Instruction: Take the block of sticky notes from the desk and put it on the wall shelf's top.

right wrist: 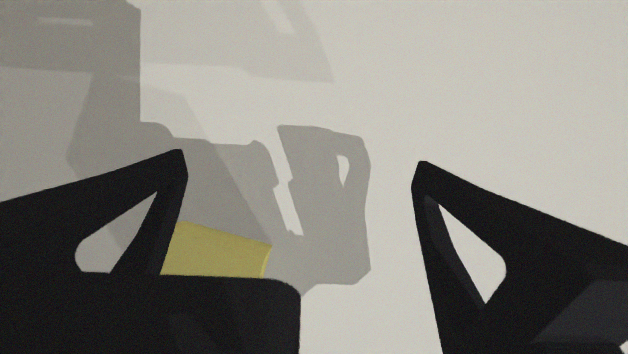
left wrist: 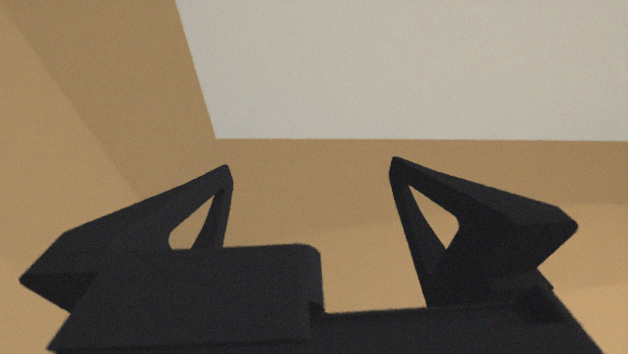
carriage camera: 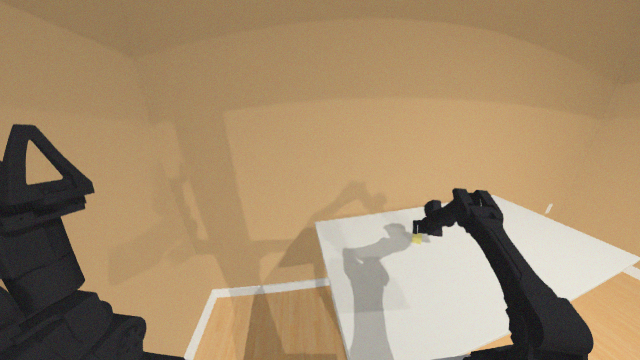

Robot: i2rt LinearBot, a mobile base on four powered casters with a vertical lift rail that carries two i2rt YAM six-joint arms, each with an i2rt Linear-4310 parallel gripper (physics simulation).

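Places are measured from the left arm's base along level axes (x ahead, y down, z left), in centimetres.
Where they show: left gripper, fingertip midpoint: [left wrist: 311, 169]; right gripper, fingertip midpoint: [right wrist: 301, 168] [carriage camera: 422, 231].
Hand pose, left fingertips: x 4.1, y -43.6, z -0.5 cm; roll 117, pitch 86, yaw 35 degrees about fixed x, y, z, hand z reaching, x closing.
After its pixels a point has its place.
The yellow block of sticky notes [carriage camera: 417, 239] @[z -82.5, x 57.4, y 17.5 cm] [right wrist: 215, 252] @[z -84.6, x 60.9, y 16.6 cm] lies on the white desk [carriage camera: 450, 300] @[z -80.2, x 26.7, y 20.2 cm] [right wrist: 525, 90] @[z -101.1, x 64.6, y 20.1 cm]. In the right wrist view it shows low, left of the picture's centre, partly hidden by one finger and the gripper body. My right gripper [carriage camera: 418, 229] @[z -88.6, x 63.3, y 17.2 cm] [right wrist: 301, 168] @[z -88.6, x 63.3, y 17.2 cm] is open and holds nothing; it is over the desk close to the block. My left gripper [left wrist: 311, 169] @[z -0.5, x 4.1, y -43.6 cm] is open and empty, raised away from the desk; part of it shows at the left edge of the carriage view. I cannot make out the wall shelf in these views.
Tan walls [carriage camera: 425, 140] @[z -103.7, x 100.1, y -25.8 cm] rise behind the desk. A small white strip [carriage camera: 549, 208] @[z -289.1, x 126.0, y 51.9 cm] shows right of the desk's back edge. The wooden floor [carriage camera: 295, 315] @[z -12.3, x 64.5, y 92.1 cm] has a white skirting strip [carriage camera: 270, 287] @[z 9.7, x 82.8, y 85.4 cm]. A pale flat surface [left wrist: 425, 65] @[z -65.9, x 46.0, y -151.5 cm] fills the upper left wrist view. Arm shadows fall on desk and wall.
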